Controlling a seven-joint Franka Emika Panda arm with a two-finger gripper.
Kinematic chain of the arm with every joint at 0, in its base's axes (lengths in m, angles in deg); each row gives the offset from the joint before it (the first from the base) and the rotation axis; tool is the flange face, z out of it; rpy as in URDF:
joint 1: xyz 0 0 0.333 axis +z
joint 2: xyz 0 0 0 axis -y
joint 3: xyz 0 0 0.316 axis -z
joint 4: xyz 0.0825 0 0 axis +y
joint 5: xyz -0.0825 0 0.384 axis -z
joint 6: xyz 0 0 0 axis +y
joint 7: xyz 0.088 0 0 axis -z
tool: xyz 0 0 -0.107 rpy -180 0 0
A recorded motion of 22 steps. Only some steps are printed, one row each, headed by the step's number.
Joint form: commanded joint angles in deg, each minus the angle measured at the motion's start. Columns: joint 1, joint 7, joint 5, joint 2, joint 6, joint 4, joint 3.
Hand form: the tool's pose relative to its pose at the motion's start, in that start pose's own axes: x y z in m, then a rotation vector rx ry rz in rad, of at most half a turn. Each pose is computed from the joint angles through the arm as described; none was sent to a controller.
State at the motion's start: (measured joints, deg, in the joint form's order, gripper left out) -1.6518 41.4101 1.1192 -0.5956 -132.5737 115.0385 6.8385
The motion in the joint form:
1: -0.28 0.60 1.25 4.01 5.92 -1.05 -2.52
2: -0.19 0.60 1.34 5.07 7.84 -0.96 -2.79
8: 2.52 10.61 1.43 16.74 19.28 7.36 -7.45
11: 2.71 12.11 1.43 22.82 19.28 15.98 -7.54
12: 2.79 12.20 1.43 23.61 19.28 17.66 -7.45
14: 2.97 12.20 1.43 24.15 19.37 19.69 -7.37
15: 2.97 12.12 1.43 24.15 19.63 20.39 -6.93
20: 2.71 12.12 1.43 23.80 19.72 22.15 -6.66
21: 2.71 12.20 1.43 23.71 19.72 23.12 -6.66
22: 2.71 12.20 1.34 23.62 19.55 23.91 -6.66
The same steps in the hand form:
1: -0.0169 -0.0113 -0.0411 -0.0108 -0.0093 -0.0373
2: -0.0220 -0.0105 -0.0486 -0.0213 -0.0220 -0.0435
8: -0.1170 -0.0053 -0.0860 -0.1140 -0.1220 0.0053
11: -0.1486 0.0280 -0.0742 -0.1505 -0.1474 0.0245
12: -0.1544 0.0346 -0.0684 -0.1625 -0.1572 0.0254
14: -0.1623 0.0421 -0.0579 -0.1836 -0.1748 0.0223
15: -0.1625 0.0473 -0.0524 -0.1957 -0.1871 0.0276
20: -0.1664 0.0566 -0.0370 -0.2257 -0.2118 0.0346
21: -0.1703 0.0604 -0.0297 -0.2402 -0.2232 0.0350
22: -0.1733 0.0633 -0.0238 -0.2490 -0.2321 0.0350

